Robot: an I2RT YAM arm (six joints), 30 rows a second.
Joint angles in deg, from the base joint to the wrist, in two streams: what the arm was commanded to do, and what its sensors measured. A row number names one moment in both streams.
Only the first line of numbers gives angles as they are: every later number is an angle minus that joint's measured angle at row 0.
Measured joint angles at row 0:
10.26 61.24 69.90 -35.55 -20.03 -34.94
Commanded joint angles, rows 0 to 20:
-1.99 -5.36 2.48 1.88 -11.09 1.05
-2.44 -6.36 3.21 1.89 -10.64 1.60
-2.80 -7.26 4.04 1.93 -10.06 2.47
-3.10 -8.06 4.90 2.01 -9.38 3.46
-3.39 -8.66 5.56 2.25 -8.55 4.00
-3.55 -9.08 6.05 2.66 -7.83 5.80
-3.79 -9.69 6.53 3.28 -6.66 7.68
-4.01 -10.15 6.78 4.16 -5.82 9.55
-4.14 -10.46 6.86 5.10 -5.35 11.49
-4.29 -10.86 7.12 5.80 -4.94 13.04
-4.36 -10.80 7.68 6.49 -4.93 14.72
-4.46 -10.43 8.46 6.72 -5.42 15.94
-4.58 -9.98 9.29 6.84 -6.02 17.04
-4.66 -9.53 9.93 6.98 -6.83 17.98
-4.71 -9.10 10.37 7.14 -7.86 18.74
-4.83 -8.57 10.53 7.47 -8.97 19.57
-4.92 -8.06 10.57 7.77 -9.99 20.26
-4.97 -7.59 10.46 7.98 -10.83 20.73
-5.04 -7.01 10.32 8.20 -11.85 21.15
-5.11 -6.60 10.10 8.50 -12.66 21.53
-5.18 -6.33 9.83 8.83 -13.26 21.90
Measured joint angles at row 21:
-4.65 -8.13 8.96 5.55 -8.86 17.32
